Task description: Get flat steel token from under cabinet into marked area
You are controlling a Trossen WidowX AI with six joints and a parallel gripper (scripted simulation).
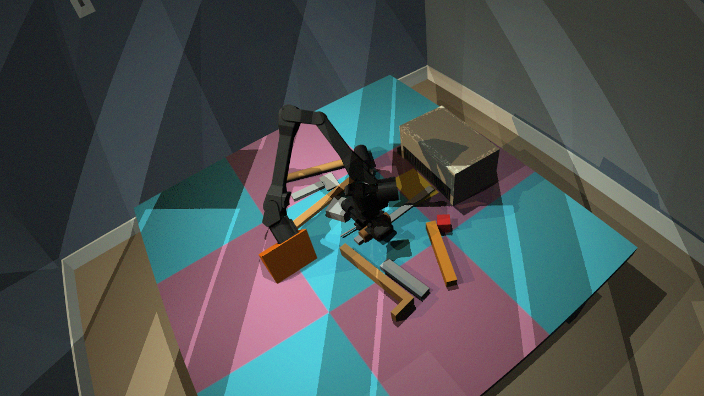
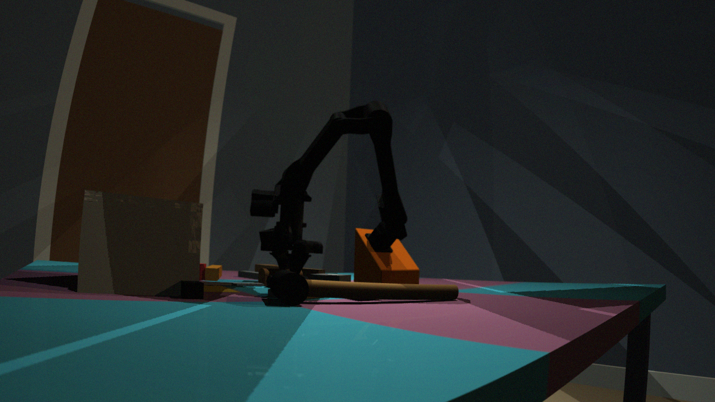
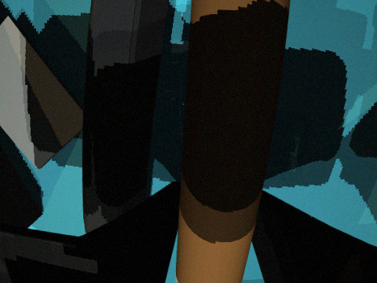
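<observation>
My gripper tip is 40 mm past the small grey cube. Also, from my gripper tip: grey bar: 20 mm behind, 200 mm to the right; screwdriver: 10 mm behind, 50 mm to the left; grey block: 20 mm behind, 140 mm to the left, 10 mm above.
</observation>
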